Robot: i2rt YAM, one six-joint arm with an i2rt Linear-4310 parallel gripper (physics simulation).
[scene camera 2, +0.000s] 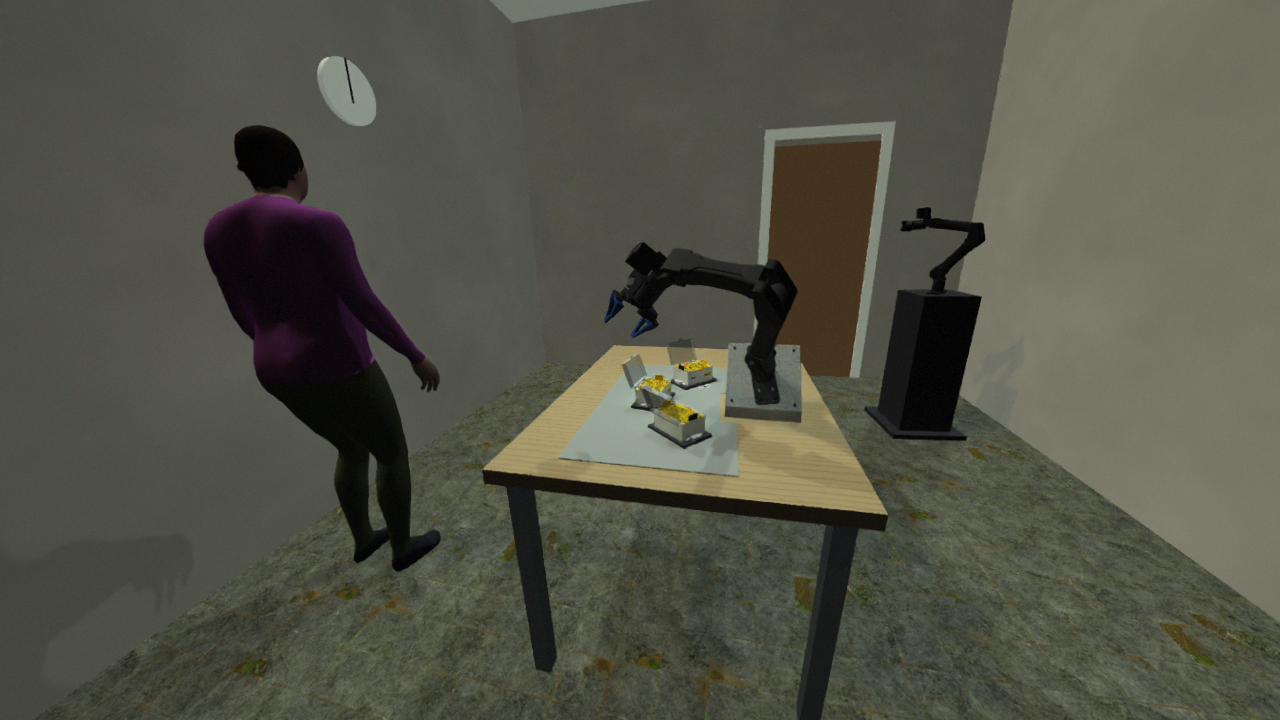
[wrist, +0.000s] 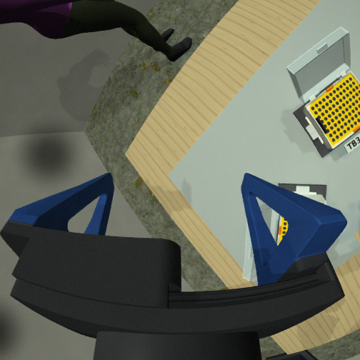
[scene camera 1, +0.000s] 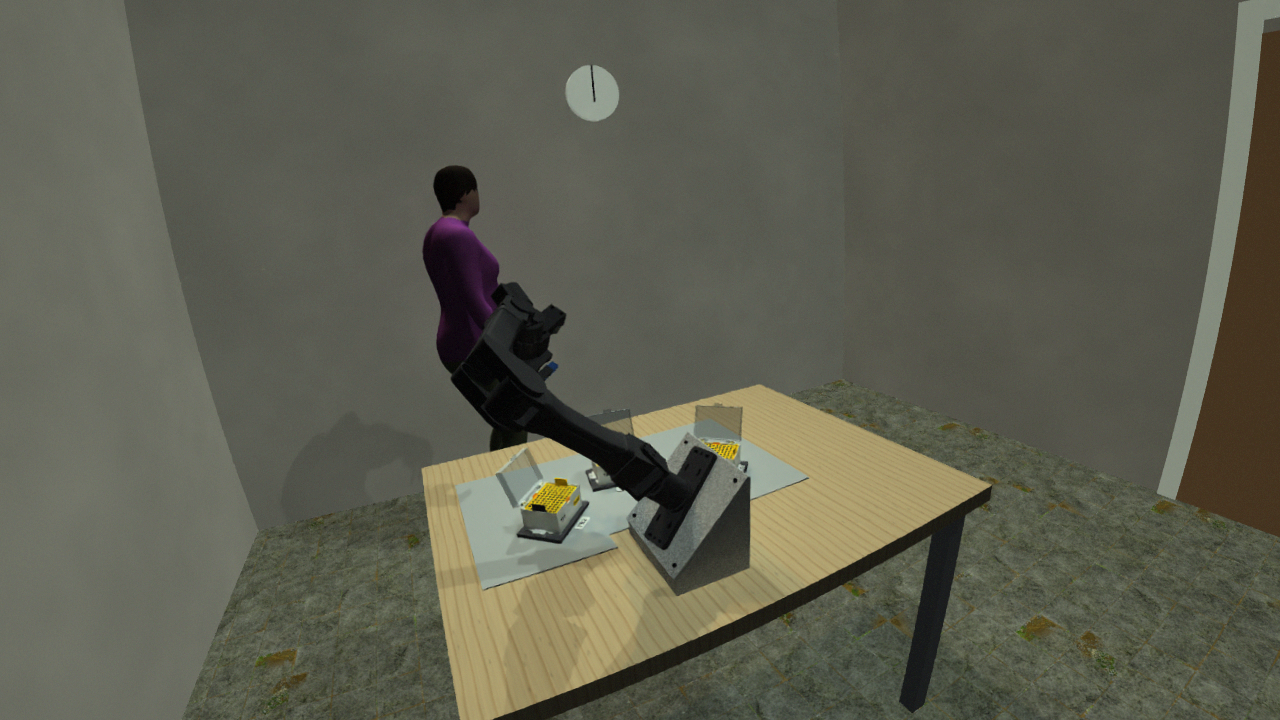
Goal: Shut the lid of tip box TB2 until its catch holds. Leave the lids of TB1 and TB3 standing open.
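Places are measured from the arm's base along level axes (x ahead, y left, z up), in centimetres.
Pixels of known places: gripper, between the fingertips: (scene camera 2: 618,329); arm's base, origin of its link: (scene camera 2: 762,374) (scene camera 1: 682,497).
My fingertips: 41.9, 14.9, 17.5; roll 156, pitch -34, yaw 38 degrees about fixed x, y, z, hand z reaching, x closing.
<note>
For each thing: its top centre in the pictures, then the offset to it from my fingertips, as dx, dy, dz. "*": a spot on its surface instead. Level surfaces: height alone.
- second box, a spot on its surface: (scene camera 1: 547,516) * -22.2, +5.7, -24.1
- third box, centre of its top: (scene camera 2: 695,365) -21.4, -37.4, -22.6
- grey mat, height of its surface: dz -29.2
- wooden table, height of its surface: dz -29.5
Tip box TB3 (wrist: 337,107) (scene camera 1: 605,474) (scene camera 2: 643,398) is the middle box; its clear lid (wrist: 320,65) (scene camera 1: 617,420) (scene camera 2: 633,368) stands open. A second box (scene camera 1: 547,516) (scene camera 2: 676,426) (wrist: 283,231), nearest scene camera 2, has its lid (scene camera 1: 518,480) open and is partly hidden behind a finger in the wrist view. A third box (scene camera 1: 721,449) (scene camera 2: 692,376), farthest from that camera, also has its lid (scene camera 1: 719,421) (scene camera 2: 681,351) open. I cannot read which of these two is TB2 or TB1. My gripper (scene camera 2: 622,328) (wrist: 177,180) is open and empty, high above the table, touching no box.
The boxes stand on a grey mat (scene camera 1: 503,557) (scene camera 2: 617,445) on a wooden table (scene camera 1: 859,488) (scene camera 2: 554,447). My arm's slanted metal base (scene camera 1: 720,541) (scene camera 2: 785,407) stands beside them. A person (scene camera 1: 456,277) (scene camera 2: 286,286) stands beyond the table edge. Another arm is on a black pedestal (scene camera 2: 930,358).
</note>
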